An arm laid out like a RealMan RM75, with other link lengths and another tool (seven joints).
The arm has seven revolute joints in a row. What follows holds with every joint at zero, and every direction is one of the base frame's.
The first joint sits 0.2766 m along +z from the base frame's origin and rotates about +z.
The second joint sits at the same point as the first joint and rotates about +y.
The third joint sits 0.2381 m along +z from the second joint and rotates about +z.
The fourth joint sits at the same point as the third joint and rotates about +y.
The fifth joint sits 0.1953 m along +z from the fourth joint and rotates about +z.
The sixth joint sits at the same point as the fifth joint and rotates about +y.
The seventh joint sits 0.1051 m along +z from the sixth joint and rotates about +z.
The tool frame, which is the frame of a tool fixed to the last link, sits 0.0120 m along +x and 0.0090 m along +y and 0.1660 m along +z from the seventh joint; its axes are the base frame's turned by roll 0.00, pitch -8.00 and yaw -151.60 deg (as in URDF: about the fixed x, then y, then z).
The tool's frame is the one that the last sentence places.
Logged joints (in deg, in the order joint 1, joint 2, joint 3, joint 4, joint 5, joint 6, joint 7), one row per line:
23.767 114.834 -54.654 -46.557 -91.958 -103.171 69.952
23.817 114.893 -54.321 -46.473 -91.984 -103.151 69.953
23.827 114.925 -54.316 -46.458 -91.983 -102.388 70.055
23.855 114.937 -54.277 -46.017 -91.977 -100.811 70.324
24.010 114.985 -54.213 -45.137 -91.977 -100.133 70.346
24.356 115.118 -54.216 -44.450 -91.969 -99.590 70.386
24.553 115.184 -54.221 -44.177 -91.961 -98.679 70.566
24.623 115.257 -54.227 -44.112 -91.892 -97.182 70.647
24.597 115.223 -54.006 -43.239 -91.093 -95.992 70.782
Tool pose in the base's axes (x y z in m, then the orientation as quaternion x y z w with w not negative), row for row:
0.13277 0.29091 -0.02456 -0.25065 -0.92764 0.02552 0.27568
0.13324 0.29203 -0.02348 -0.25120 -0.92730 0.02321 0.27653
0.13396 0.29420 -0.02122 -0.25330 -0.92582 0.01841 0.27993
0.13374 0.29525 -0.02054 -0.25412 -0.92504 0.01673 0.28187
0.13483 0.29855 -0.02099 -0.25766 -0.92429 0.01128 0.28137
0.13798 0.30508 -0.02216 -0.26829 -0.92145 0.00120 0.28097
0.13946 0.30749 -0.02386 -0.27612 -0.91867 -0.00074 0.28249
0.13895 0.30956 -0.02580 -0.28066 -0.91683 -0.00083 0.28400
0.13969 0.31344 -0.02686 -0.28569 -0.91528 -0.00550 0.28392
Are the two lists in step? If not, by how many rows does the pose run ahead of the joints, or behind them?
The pose runs 2 rows behind the joints: the pose in row i belongs to the joints in row i - 2.
